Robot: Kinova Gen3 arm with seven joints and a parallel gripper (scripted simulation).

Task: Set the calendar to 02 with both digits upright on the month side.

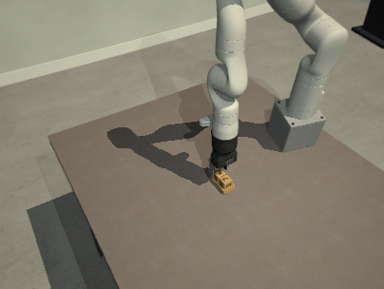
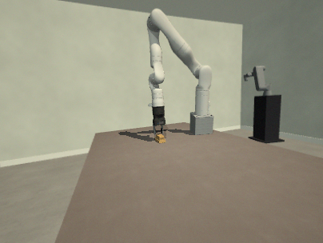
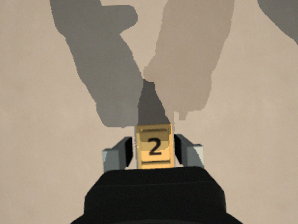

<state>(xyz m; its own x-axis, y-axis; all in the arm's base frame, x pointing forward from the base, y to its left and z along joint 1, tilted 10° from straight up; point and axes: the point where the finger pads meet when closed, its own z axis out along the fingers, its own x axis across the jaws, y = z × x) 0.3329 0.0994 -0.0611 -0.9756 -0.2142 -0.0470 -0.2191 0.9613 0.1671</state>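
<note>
Right now my hand is 40 mm above the orange cube. From my hand the other things lie so: tray 50 mm below, 20 mm to the left, 10 mm behind.
</note>
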